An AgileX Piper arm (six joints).
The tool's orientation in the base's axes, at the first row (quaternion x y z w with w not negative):
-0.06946, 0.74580, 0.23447, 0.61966
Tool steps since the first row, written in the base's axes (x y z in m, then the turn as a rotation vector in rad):
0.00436, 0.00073, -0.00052, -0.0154, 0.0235, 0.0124
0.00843, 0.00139, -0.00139, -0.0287, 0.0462, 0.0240
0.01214, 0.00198, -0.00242, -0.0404, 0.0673, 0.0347
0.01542, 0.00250, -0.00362, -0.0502, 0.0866, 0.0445
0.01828, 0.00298, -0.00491, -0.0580, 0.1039, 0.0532
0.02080, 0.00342, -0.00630, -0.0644, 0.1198, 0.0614
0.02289, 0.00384, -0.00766, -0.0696, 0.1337, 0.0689
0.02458, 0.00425, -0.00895, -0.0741, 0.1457, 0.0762
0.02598, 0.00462, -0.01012, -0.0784, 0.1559, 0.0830
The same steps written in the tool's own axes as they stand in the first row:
-0.00034, -0.00121, 0.00427, -0.0040, 0.0300, -0.0050
-0.00028, -0.00247, 0.00829, -0.0079, 0.0583, -0.0084
-0.00001, -0.00368, 0.01198, -0.0116, 0.0843, -0.0109
0.00050, -0.00483, 0.01528, -0.0152, 0.1078, -0.0125
0.00119, -0.00588, 0.01820, -0.0186, 0.1284, -0.0129
0.00204, -0.00685, 0.02081, -0.0220, 0.1470, -0.0127
0.00296, -0.00766, 0.02302, -0.0255, 0.1633, -0.0122
0.00389, -0.00831, 0.02486, -0.0292, 0.1776, -0.0119
0.00477, -0.00884, 0.02642, -0.0328, 0.1900, -0.0121

